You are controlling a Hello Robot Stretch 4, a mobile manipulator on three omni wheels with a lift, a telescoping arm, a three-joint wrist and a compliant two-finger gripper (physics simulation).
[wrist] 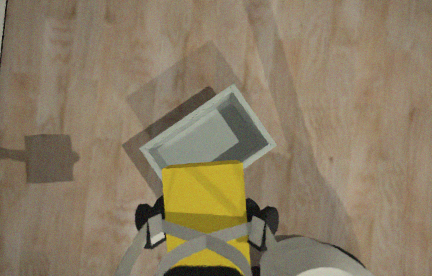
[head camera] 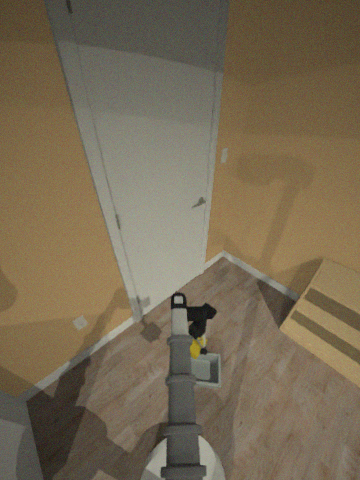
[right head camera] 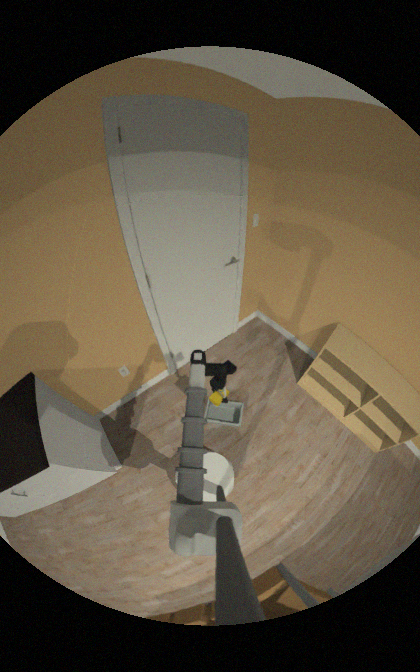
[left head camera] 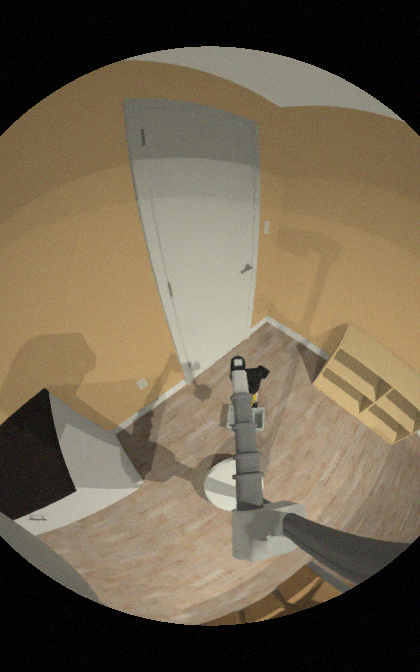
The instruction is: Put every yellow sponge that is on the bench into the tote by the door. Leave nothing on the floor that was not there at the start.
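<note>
A yellow sponge [head camera: 195, 349] [left head camera: 254, 399] [right head camera: 215, 398] [wrist: 204, 192] is held between the two fingertips of my gripper [wrist: 207, 212]. The gripper is shut on it, and the arm is extended far out. The pale grey-green tote [head camera: 218, 371] [left head camera: 263, 419] [right head camera: 242, 414] [wrist: 254, 116] is on the floor near the door [head camera: 155, 200]. In the wrist view the sponge's far edge overlaps the tote's near corner, with the sponge above. The visible inside of the tote shows bare floor and shadow; its near corner is hidden by the sponge.
A wooden shelf unit [head camera: 327, 274] [left head camera: 377, 348] [right head camera: 367, 345] stands at the right wall. A white cabinet with a dark top [left head camera: 95, 455] [right head camera: 75, 435] stands at the left. My round white base [left head camera: 219, 485] [right head camera: 220, 470] is behind the tote. Orange-brown compartments [right head camera: 272, 592] show at the bottom edge.
</note>
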